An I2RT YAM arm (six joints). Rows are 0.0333 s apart.
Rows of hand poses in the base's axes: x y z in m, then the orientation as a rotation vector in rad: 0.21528, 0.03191, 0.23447, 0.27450, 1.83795, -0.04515; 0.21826, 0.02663, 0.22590, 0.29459, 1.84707, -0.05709; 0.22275, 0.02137, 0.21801, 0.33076, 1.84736, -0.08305; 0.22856, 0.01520, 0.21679, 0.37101, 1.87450, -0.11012; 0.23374, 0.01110, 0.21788, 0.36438, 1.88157, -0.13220; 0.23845, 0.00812, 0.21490, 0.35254, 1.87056, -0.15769; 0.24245, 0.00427, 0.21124, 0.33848, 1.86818, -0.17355; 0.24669, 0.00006, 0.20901, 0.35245, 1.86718, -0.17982; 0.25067, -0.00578, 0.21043, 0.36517, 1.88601, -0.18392; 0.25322, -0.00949, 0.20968, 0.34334, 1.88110, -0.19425; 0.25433, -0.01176, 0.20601, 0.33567, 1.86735, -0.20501; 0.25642, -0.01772, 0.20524, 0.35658, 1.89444, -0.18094; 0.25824, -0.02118, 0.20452, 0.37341, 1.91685, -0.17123; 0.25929, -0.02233, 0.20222, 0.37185, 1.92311, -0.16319
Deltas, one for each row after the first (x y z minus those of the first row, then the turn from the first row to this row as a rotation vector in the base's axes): 0.00298, -0.00528, -0.00857, 0.00324, 0.01152, -0.01906; 0.00747, -0.01054, -0.01646, 0.00469, 0.01721, -0.05707; 0.01328, -0.01671, -0.01768, 0.00995, 0.05032, -0.09552; 0.01846, -0.02081, -0.01659, -0.00775, 0.05969, -0.10158; 0.02317, -0.02379, -0.01957, -0.03209, 0.05149, -0.10778; 0.02717, -0.02764, -0.02323, -0.05036, 0.05042, -0.10663; 0.03141, -0.03185, -0.02546, -0.04731, 0.05135, -0.11941; 0.03539, -0.03769, -0.02404, -0.04156, 0.07142, -0.12805; 0.03794, -0.04140, -0.02479, -0.06041, 0.06654, -0.11912; 0.03905, -0.04367, -0.02846, -0.07301, 0.05412, -0.12094; 0.04114, -0.04963, -0.02923, -0.04326, 0.07864, -0.11981; 0.04296, -0.05309, -0.02995, -0.02584, 0.10055, -0.12376; 0.04401, -0.05424, -0.03225, -0.02072, 0.10545, -0.11796
